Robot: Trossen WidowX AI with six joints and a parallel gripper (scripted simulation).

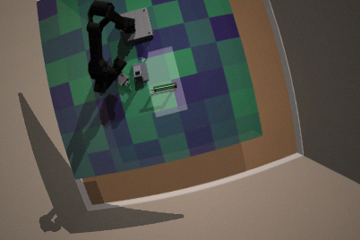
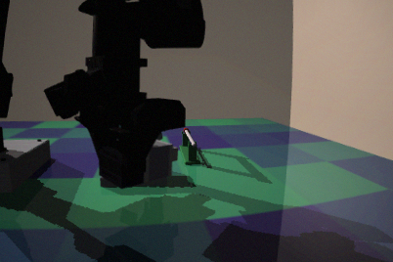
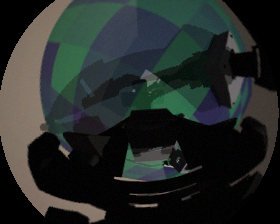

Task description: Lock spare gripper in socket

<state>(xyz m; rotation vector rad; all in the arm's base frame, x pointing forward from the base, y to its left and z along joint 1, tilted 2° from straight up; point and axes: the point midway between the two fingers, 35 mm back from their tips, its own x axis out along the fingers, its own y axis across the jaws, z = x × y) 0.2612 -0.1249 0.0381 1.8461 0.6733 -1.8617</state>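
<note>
Right now my gripper tip is 30 mm to the right of the spare gripper, 30 mm short of it and 10 mm below it. From my gripper tip the other things lie so: grey mount: 130 mm to the left, 30 mm ahead; then small green bracket: 250 mm to the left, 130 mm ahead, 30 mm below.
</note>
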